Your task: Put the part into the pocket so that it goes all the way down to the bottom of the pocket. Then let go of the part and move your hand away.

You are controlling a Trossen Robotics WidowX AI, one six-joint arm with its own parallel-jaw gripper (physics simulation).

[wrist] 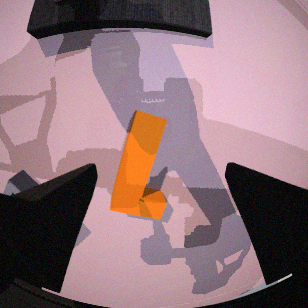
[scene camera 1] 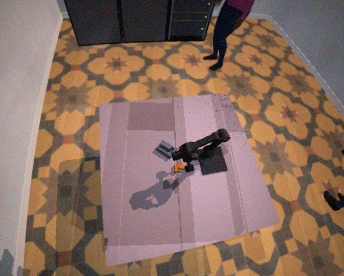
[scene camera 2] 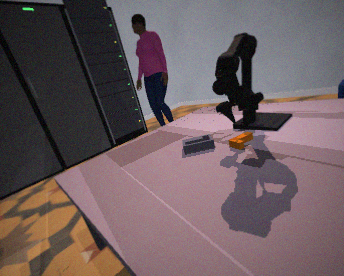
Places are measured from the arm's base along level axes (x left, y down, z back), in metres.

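Pixels of known places: gripper, fingertip midpoint: [wrist: 162, 170] [scene camera 1: 186, 164] [scene camera 2: 244, 121]; arm's base, link origin: [scene camera 1: 206, 154] [scene camera 2: 248, 120].
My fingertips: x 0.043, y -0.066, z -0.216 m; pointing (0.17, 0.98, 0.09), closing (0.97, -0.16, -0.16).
Note:
Ahead of a thing's pixels: the offset from my fingertips to its top centre. Level surfaces: height alone.
The orange L-shaped part {dx -0.004, dy +0.060, dz -0.025 m} [scene camera 1: 179, 168] [scene camera 2: 241, 140] [wrist: 136, 165] lies on the pink table top. In the wrist view its long bar runs up and slightly right, with the short leg at its lower end pointing right. The grey block with the pocket {dx -0.201, dy +0.054, dz -0.076 m} [scene camera 1: 164, 150] [scene camera 2: 198, 145] stands apart from the part; a corner of it shows behind the left finger in the wrist view [wrist: 20, 181]. My gripper [wrist: 162, 170] [scene camera 1: 181, 161] is open and empty above the table. In the wrist view the part appears between the two fingers, nearer the left one, touching neither.
The arm's dark base plate [scene camera 1: 213, 162] [scene camera 2: 272, 121] [wrist: 120, 21] is close to the part. The pink table top {dy +0.090 m} [scene camera 1: 245, 205] [scene camera 2: 150, 235] carries the arm's shadows. Dark cabinets [scene camera 1: 142, 20] [scene camera 2: 30, 100] and a person [scene camera 1: 223, 35] [scene camera 2: 152, 60] stand beyond the table.

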